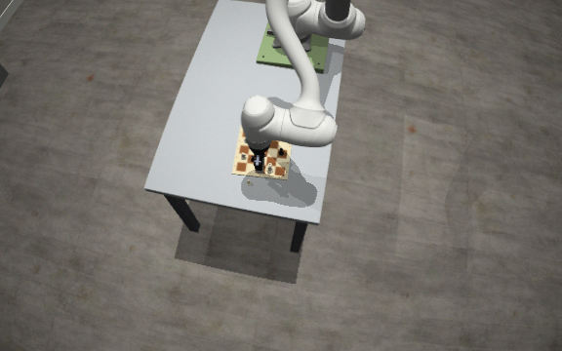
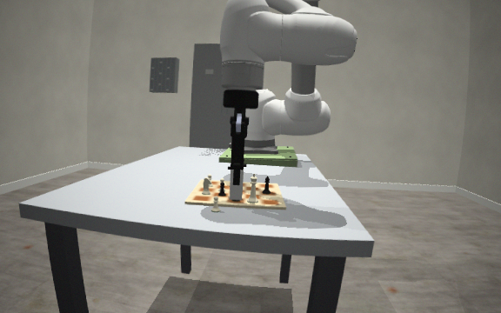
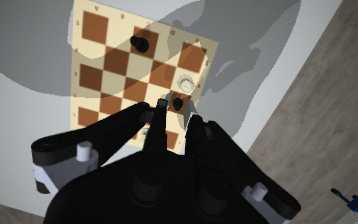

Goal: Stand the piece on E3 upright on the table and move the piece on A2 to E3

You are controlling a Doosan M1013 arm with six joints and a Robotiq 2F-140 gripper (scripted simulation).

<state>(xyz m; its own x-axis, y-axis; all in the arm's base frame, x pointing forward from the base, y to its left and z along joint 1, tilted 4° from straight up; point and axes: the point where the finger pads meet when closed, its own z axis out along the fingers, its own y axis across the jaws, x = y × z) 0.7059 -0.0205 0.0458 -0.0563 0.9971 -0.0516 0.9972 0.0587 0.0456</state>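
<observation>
My hand is 80 mm past the chessboard and 40 mm above it.
</observation>
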